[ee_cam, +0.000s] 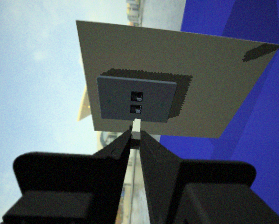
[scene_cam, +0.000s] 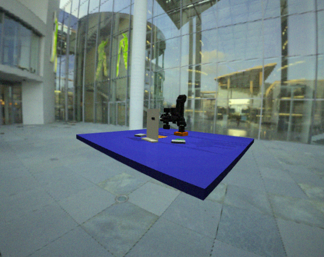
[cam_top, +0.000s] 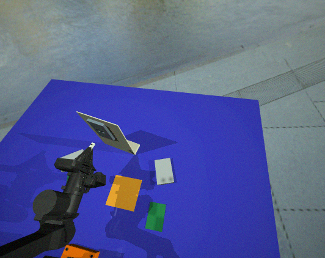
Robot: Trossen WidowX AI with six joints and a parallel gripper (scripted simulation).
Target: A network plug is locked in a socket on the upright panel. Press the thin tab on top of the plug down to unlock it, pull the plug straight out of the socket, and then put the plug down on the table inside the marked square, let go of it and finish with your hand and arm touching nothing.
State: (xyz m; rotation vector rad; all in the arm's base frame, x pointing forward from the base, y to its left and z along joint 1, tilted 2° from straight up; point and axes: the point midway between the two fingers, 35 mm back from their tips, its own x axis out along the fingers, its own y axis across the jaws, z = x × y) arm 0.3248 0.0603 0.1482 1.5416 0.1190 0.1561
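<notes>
The orange marked square lies 180 mm below my gripper tip, 120 mm to the right of it and 90 mm behind it. The rest, counted from my gripper tip: network plug 10 mm ahead; beige upright panel 90 mm ahead, 60 mm below, 10 mm to the right.
</notes>
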